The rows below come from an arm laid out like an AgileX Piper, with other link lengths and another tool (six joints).
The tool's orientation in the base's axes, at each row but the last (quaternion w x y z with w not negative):
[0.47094, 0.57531, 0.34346, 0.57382]
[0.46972, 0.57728, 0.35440, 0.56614]
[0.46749, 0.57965, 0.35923, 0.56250]
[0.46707, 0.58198, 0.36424, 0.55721]
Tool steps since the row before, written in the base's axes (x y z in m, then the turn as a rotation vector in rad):
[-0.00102, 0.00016, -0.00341, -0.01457, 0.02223, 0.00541]
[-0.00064, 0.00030, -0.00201, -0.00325, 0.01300, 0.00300]
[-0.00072, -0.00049, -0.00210, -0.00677, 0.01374, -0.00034]
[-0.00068, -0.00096, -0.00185, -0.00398, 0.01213, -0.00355]
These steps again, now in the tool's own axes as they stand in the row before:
[-0.00111, -0.00309, -0.00138, 0.02108, 0.00006, -0.01706]
[-0.00043, -0.00191, -0.00084, 0.01285, -0.00077, -0.00479]
[-0.00120, -0.00176, -0.00079, 0.01210, -0.00377, -0.00861]
[-0.00155, -0.00140, -0.00065, 0.00991, -0.00661, -0.00581]

